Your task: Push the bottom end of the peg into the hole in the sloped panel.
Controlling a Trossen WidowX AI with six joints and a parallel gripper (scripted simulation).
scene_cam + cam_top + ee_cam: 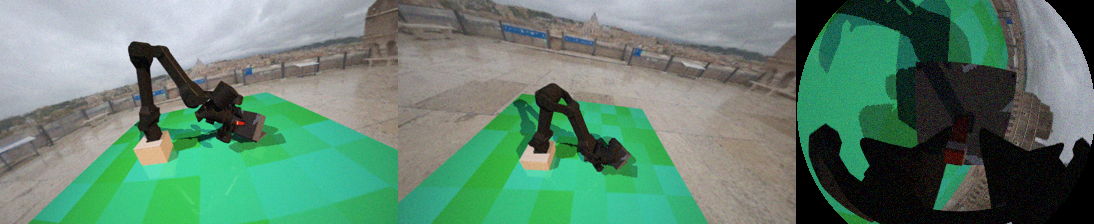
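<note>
The red peg is 1 cm to the right of my gripper tip and 1 cm behind it. Round my gripper tip: grey sloped panel (3 cm below, 3 cm ahead, 2 cm to the left).
</note>
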